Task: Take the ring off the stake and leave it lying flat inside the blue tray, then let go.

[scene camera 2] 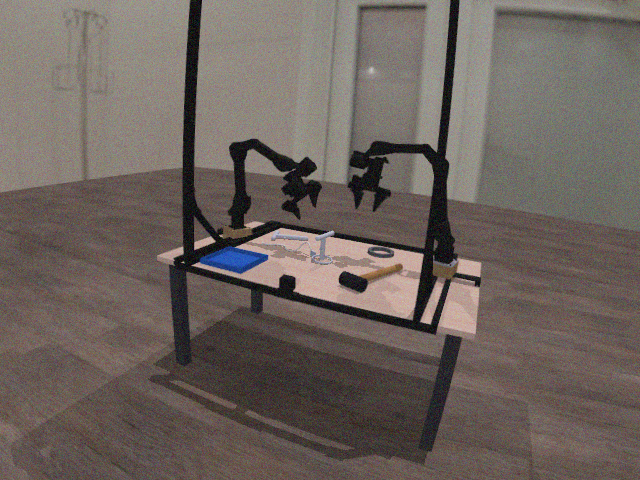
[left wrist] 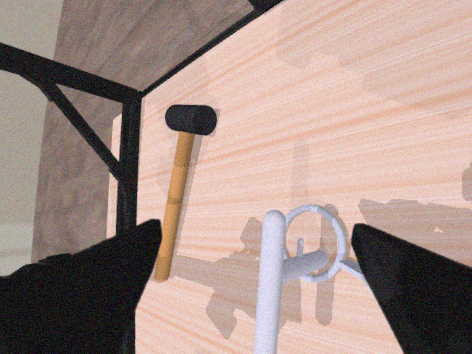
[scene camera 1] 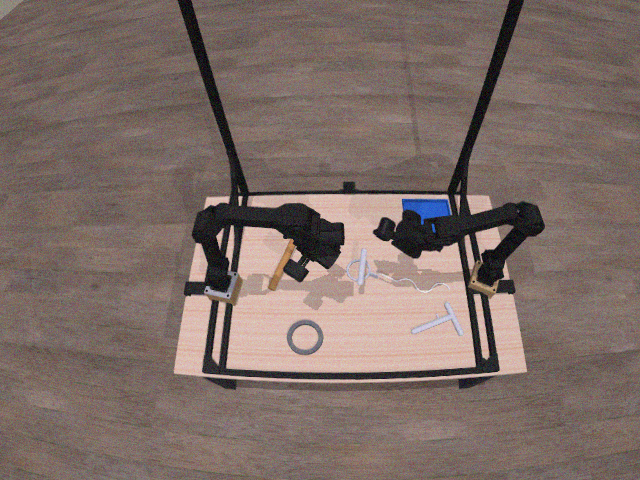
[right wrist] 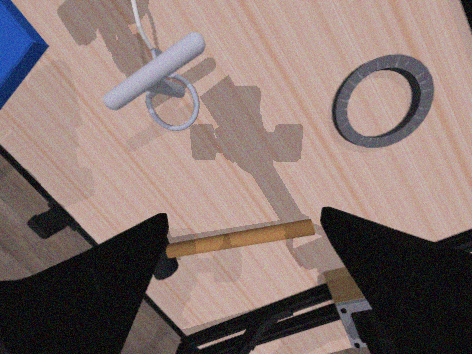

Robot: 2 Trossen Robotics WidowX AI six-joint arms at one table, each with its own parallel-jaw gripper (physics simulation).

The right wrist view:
my right gripper: 245, 217
wooden-handled hammer: 167, 265, on the table
blue tray: 29, 46
crossbar: 192, 45
